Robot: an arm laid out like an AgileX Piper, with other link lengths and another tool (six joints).
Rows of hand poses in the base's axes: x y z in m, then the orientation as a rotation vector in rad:
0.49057 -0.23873 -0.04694 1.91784 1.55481 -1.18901
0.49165 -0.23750 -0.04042 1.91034 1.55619 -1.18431
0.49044 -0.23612 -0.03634 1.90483 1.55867 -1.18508
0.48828 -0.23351 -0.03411 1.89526 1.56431 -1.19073
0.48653 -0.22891 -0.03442 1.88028 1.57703 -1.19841
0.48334 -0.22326 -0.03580 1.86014 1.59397 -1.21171
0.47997 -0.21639 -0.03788 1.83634 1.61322 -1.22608
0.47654 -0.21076 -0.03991 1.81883 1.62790 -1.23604
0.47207 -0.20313 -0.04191 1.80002 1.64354 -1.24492
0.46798 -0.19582 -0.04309 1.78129 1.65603 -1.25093
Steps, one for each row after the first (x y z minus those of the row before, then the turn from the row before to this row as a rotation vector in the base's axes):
0.00108 0.00123 0.00652 -0.00268 -0.00299 0.00675
-0.00121 0.00138 0.00408 -0.00161 0.00139 0.00408
-0.00216 0.00261 0.00223 -0.00252 0.00603 0.00613
-0.00175 0.00460 -0.00031 -0.00120 0.01034 0.01098
-0.00319 0.00565 -0.00138 -0.00199 0.01604 0.01368
-0.00337 0.00687 -0.00208 -0.00242 0.01786 0.01623
-0.00343 0.00563 -0.00203 -0.00119 0.01307 0.01215
-0.00447 0.00763 -0.00200 -0.00093 0.01283 0.01350
-0.00409 0.00731 -0.00118 -0.00236 0.00953 0.01356

